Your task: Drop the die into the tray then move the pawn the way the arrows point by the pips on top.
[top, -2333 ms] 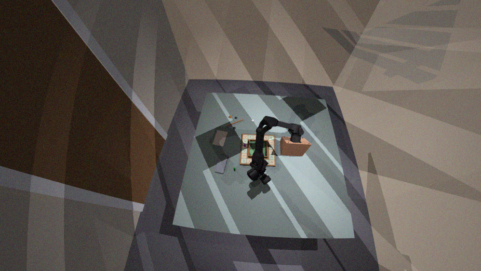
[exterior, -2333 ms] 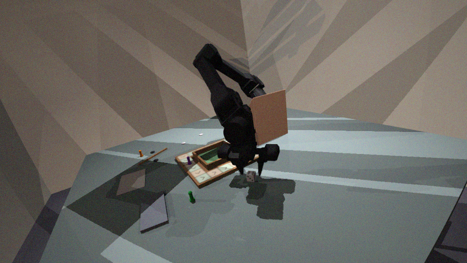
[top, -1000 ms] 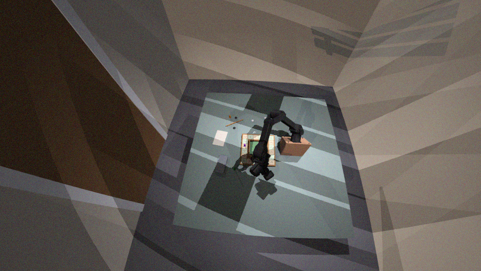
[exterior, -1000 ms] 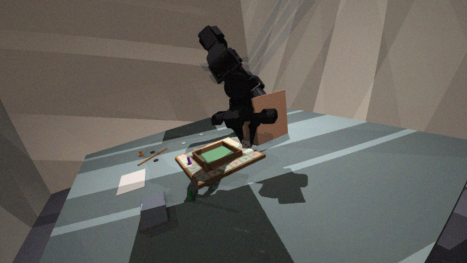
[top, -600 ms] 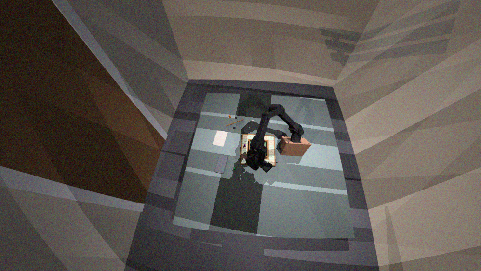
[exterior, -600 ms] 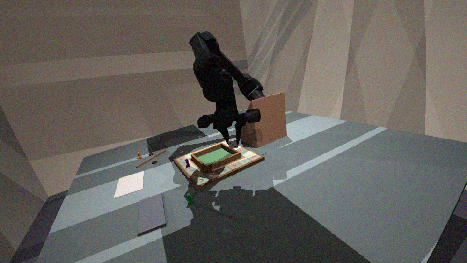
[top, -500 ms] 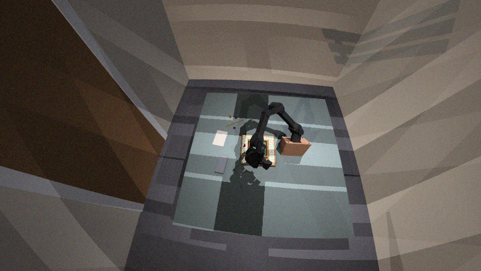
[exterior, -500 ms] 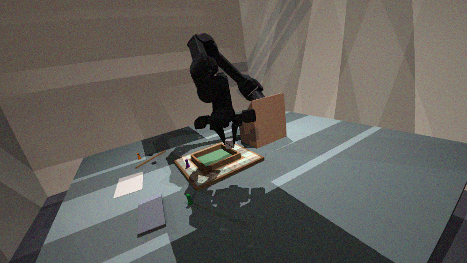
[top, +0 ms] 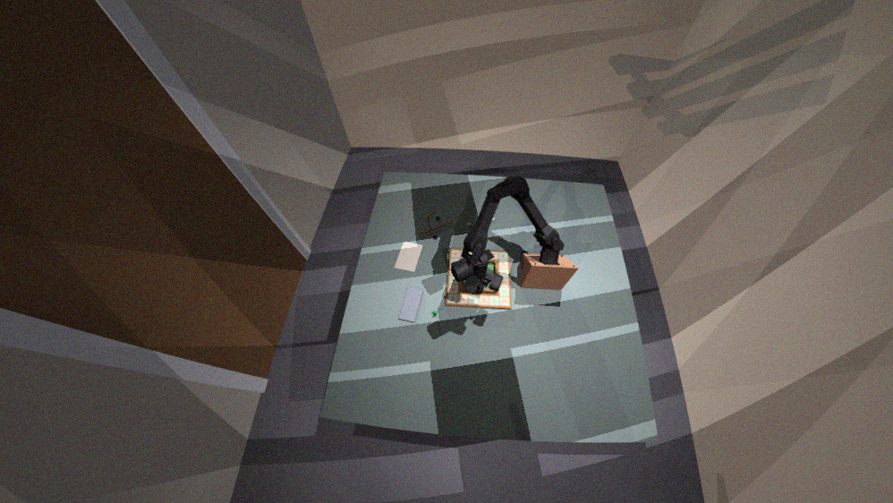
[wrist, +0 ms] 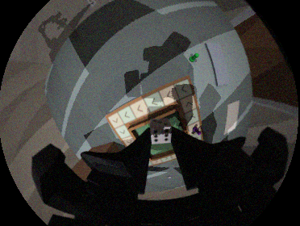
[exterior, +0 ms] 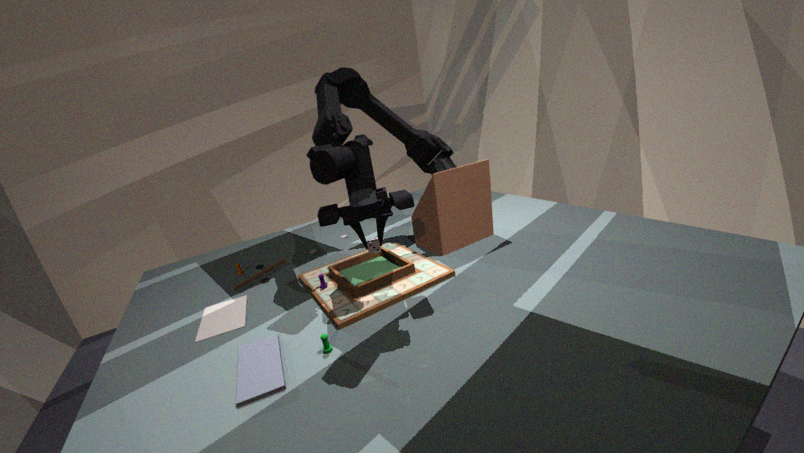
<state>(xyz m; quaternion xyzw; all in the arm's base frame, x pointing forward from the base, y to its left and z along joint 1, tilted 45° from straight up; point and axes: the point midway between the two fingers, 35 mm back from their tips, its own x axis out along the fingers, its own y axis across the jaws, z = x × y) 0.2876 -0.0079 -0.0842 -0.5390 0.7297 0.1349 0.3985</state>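
The purple pawn lies 90 mm ahead of my gripper tip, 120 mm to the right of it and 80 mm below it. From my gripper tip the other things lie so: green pawn 170 mm ahead, 80 mm to the left, 100 mm below; white die right at my gripper tip; grey card 280 mm ahead, 40 mm to the left, 110 mm below.
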